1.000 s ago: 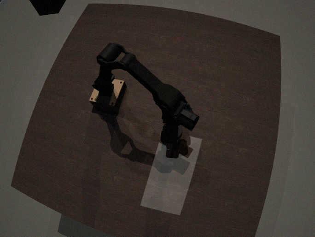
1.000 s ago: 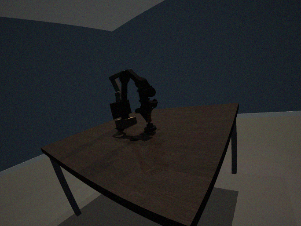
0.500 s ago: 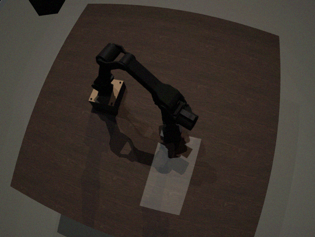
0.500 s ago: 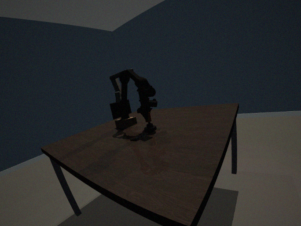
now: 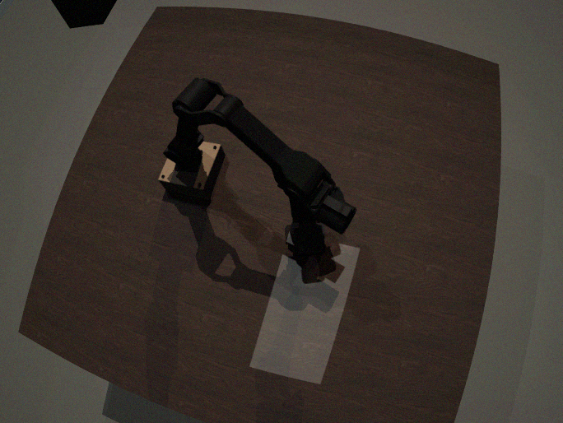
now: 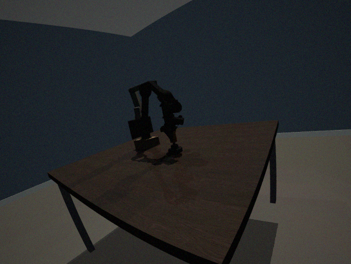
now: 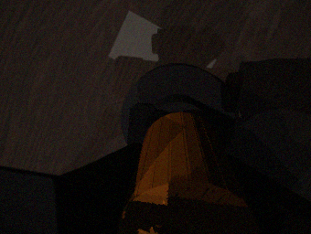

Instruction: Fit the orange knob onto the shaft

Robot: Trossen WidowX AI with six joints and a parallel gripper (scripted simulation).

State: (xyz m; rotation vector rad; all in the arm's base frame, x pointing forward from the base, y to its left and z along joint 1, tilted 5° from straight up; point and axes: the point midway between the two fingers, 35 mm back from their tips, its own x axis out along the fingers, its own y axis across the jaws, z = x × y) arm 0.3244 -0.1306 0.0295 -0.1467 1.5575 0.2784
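Now: the orange knob 20 mm above my gripper tip. Also, from my gripper tip: round pedestal 40 mm below.
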